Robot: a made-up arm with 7 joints.
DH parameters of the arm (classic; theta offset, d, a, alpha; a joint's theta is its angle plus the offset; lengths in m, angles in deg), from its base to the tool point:
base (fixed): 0 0.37 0 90
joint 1: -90 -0.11 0.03 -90
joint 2: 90 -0.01 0.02 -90
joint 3: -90 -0.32 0.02 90
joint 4: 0 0.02 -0.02 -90
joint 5: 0 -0.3 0.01 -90
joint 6: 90 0.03 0.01 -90
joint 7: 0 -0.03 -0.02 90
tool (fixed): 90 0.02 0 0
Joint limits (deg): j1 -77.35..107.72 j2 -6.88..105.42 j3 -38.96..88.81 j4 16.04..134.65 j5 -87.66..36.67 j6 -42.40..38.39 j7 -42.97..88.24
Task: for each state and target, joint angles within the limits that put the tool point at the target. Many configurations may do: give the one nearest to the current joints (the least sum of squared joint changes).
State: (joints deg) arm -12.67 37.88 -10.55 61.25 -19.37 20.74 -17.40
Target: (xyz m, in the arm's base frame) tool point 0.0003 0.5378 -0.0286
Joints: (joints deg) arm -35.31 53.76 -3.50 41.42 -15.85 18.95 -17.48
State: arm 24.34 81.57 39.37 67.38 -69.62 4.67 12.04
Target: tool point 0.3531 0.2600 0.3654
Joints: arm 32.32 48.61 0.39 101.12 -75.07 7.23 14.74
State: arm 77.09 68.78 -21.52 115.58 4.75 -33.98 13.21
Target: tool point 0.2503 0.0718 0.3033
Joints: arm 31.31 25.09 -38.96 128.72 -12.85 -29.88 10.90
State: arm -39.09 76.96 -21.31 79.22 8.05 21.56 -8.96
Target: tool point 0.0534 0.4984 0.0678
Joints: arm -51.35 89.30 -31.06 73.24 7.80 16.68 -11.95
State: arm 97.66 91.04 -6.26 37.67 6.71 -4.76 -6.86
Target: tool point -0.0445 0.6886 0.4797
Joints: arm 99.38 91.58 -4.91 20.05 9.48 -13.72 -11.87
